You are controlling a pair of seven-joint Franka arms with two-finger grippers.
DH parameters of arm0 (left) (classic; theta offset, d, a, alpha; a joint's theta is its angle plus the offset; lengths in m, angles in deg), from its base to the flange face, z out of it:
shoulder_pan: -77.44 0.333 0 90
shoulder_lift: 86.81 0 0 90
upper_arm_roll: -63.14 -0.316 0.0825 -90
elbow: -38.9 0 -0.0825 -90
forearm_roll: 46.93 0.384 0 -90
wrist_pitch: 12.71 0 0.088 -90
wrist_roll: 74.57 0.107 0 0
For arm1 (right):
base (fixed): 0 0 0 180
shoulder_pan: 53.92 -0.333 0 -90
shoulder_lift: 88.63 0 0 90
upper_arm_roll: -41.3 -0.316 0.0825 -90
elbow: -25.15 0 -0.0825 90
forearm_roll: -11.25 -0.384 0 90
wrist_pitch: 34.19 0 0.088 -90
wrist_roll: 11.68 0.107 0 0
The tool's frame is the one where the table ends.
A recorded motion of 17 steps. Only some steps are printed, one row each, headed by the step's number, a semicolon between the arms.
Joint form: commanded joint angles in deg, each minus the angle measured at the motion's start. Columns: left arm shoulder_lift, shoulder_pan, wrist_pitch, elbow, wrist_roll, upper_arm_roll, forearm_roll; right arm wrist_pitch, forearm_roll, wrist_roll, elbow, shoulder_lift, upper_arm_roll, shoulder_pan.
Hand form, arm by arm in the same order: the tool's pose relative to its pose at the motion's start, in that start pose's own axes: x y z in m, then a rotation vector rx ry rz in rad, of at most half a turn. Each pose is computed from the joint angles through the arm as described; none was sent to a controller.
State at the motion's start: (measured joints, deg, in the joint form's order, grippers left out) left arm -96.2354 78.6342 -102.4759 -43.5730 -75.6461 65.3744 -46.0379; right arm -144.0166 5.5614 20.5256 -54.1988 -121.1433 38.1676 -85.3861
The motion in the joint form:
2: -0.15 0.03 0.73 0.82 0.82 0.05 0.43; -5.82 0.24 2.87 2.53 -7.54 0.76 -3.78
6: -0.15 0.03 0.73 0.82 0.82 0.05 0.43; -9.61 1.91 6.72 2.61 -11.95 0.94 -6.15
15: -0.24 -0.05 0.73 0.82 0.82 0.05 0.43; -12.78 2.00 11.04 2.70 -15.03 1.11 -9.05
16: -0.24 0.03 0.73 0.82 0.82 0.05 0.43; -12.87 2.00 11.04 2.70 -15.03 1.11 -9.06
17: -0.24 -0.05 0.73 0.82 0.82 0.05 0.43; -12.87 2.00 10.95 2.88 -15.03 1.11 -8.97
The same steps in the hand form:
2: -0.0003 -0.0008 -0.0041 0.0073 -0.0010 0.0143; 0.0017 -0.0372 0.0695 -0.0049 0.0133 0.0052
6: -0.0003 -0.0008 -0.0041 0.0073 -0.0010 0.0143; -0.0065 -0.0559 0.1227 -0.0360 0.0208 0.0277
15: 0.0001 0.0001 -0.0032 0.0073 -0.0025 0.0158; -0.0247 -0.0804 0.1611 -0.0402 0.0243 0.0583
16: 0.0001 -0.0008 -0.0031 0.0072 -0.0025 0.0144; -0.0246 -0.0806 0.1609 -0.0391 0.0255 0.0581
17: 0.0001 0.0001 -0.0032 0.0073 -0.0025 0.0158; -0.0234 -0.0804 0.1594 -0.0369 0.0278 0.0578

